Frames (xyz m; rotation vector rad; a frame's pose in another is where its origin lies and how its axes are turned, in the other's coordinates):
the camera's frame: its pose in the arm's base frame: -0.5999 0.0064 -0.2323 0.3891 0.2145 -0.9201
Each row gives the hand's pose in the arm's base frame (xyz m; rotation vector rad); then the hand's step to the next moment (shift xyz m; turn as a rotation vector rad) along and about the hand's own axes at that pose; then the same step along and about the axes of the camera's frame.
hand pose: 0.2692 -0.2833 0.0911 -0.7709 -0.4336 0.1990
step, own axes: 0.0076 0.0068 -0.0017 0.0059 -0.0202 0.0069
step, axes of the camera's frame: 0.0011 0.0085 -0.0057 0.0002 0.0025 0.0220
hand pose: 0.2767 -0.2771 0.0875 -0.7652 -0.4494 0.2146
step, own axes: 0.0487 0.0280 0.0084 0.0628 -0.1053 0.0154
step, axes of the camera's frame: -0.0080 0.0539 -0.0161 0.0259 0.0422 0.1132
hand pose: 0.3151 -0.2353 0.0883 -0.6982 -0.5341 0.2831
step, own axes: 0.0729 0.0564 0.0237 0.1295 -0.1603 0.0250
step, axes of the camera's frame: -0.0375 0.0819 -0.0307 0.0400 0.0976 0.1788
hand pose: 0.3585 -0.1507 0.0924 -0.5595 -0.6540 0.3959
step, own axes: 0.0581 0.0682 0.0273 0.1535 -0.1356 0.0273
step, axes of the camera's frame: -0.0614 0.0614 -0.0350 0.0241 0.1241 0.1635
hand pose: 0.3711 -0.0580 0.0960 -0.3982 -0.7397 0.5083
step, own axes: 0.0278 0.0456 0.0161 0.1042 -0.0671 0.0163
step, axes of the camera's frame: -0.0456 0.0245 -0.0209 0.0034 0.0870 0.0897
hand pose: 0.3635 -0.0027 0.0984 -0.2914 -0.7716 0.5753
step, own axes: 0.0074 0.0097 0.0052 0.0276 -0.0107 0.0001
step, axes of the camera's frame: -0.0121 0.0050 -0.0021 -0.0008 0.0249 0.0159
